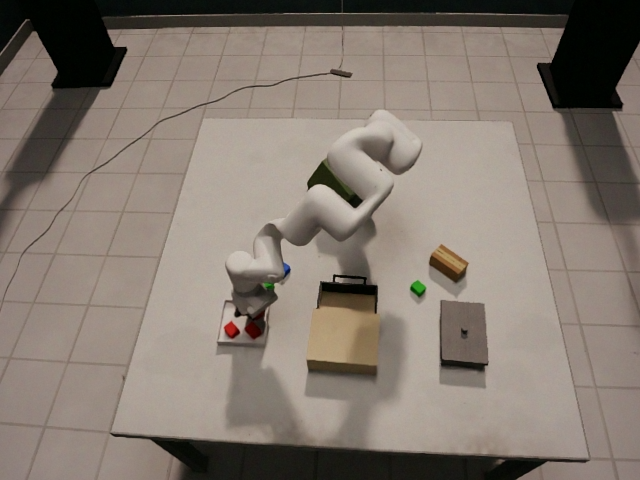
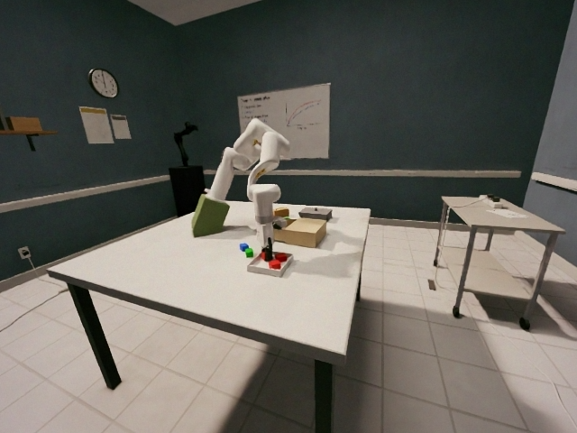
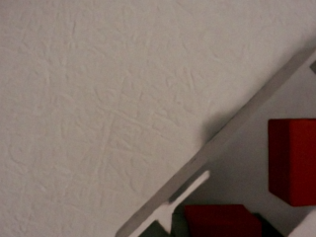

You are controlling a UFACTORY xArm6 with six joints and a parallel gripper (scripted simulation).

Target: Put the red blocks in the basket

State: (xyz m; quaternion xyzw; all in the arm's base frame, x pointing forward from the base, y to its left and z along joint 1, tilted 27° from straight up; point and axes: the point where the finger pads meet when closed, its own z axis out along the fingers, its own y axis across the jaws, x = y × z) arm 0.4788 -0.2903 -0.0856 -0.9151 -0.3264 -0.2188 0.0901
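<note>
Right now my hand is 30 mm short of the white basket, 30 mm to the left of it and 20 mm above it. The rest, counted from my hand: blue block 160 mm behind, 70 mm to the left, 20 mm below; then light wooden cabinet 50 mm ahead, 280 mm to the left, 10 mm above; then drawer 10 mm behind, 280 mm to the left, 10 mm above.
</note>
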